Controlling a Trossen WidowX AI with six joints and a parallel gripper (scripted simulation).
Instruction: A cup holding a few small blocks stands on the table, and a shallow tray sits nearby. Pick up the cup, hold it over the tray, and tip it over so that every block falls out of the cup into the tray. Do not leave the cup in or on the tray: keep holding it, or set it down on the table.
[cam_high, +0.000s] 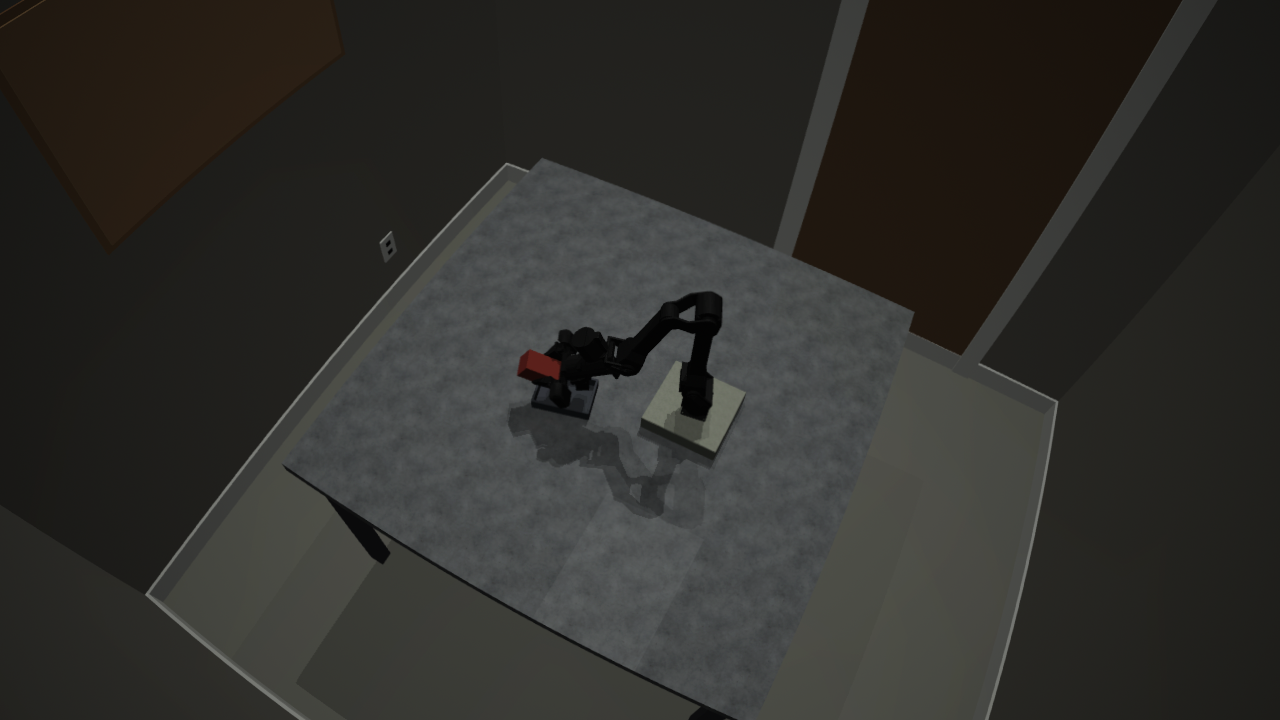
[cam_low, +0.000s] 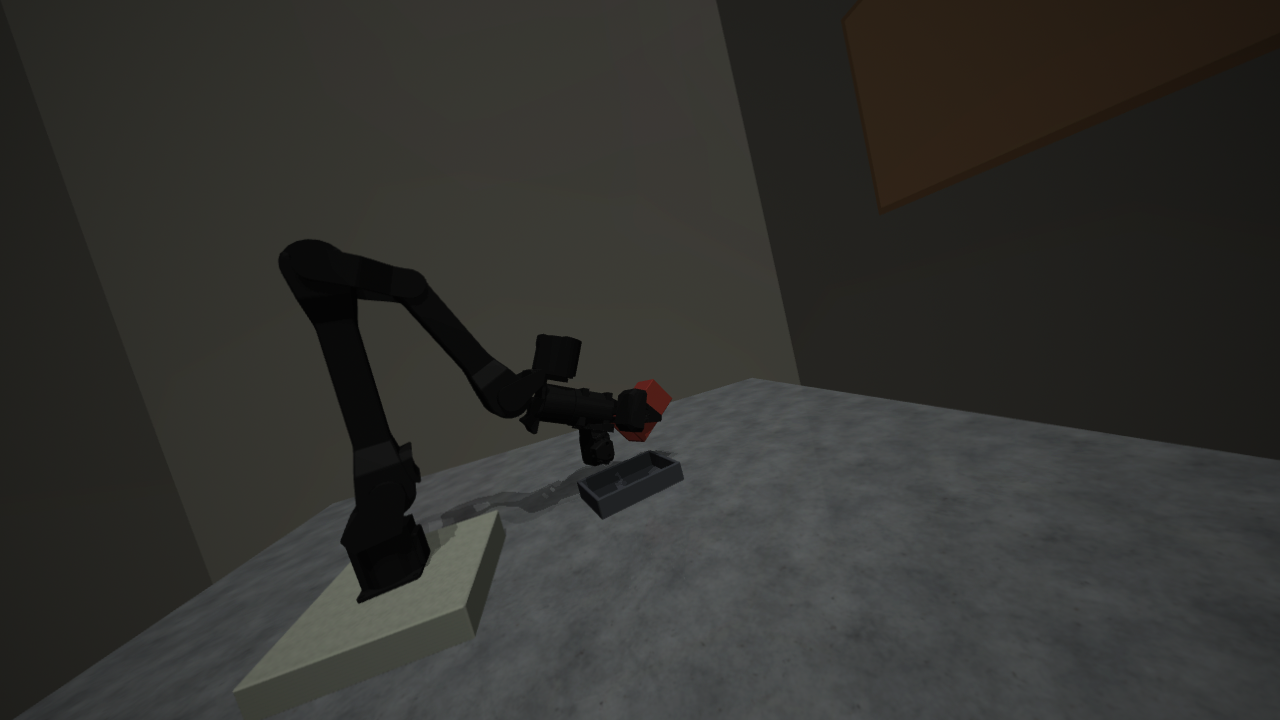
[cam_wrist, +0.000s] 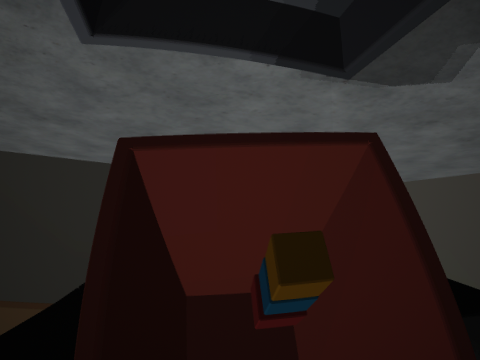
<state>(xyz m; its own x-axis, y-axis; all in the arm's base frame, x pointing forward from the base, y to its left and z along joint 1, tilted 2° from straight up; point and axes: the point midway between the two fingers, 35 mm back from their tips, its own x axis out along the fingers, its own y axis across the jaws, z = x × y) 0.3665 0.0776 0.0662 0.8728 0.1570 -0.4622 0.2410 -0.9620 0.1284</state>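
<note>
My gripper tip is 20 mm past the orange block and 10 mm to the right of it. Round my gripper tip: red square cup: 30 mm above.
</note>
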